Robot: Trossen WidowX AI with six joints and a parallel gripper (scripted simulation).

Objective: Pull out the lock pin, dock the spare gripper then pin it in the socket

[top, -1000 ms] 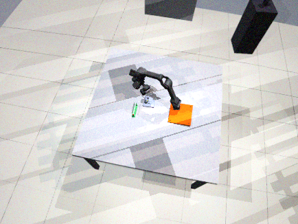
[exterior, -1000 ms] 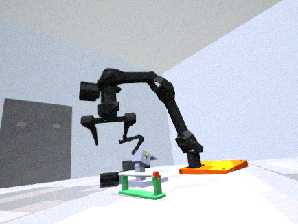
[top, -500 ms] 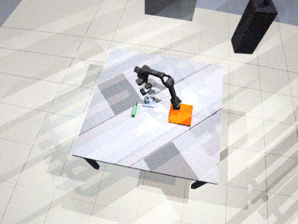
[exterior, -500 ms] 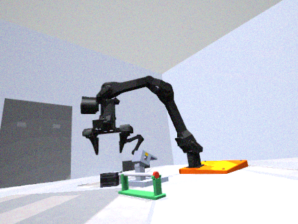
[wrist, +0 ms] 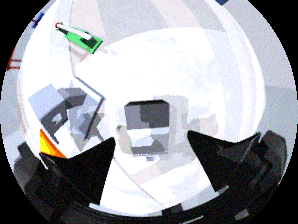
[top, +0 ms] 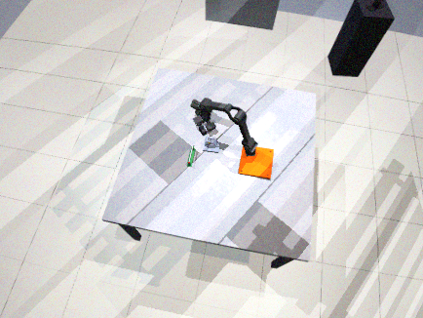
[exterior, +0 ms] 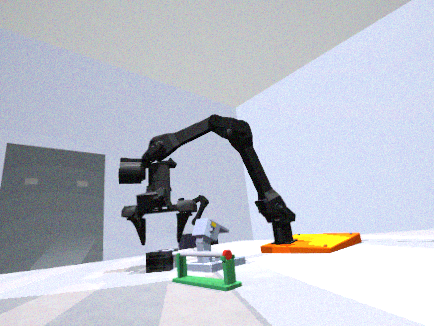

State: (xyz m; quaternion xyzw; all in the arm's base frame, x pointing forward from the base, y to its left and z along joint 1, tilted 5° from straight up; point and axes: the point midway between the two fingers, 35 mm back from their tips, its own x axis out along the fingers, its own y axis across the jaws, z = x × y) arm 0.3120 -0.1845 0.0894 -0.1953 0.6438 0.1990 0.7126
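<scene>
Right now my gripper tip is 20 mm past the spare gripper, 10 mm to the left of it and 40 mm above it. From my gripper tip the other things lie so: green rack: 90 mm ahead, 220 mm to the left, 40 mm below; then grey mount: 40 mm behind, 140 mm to the left, 10 mm below.
</scene>
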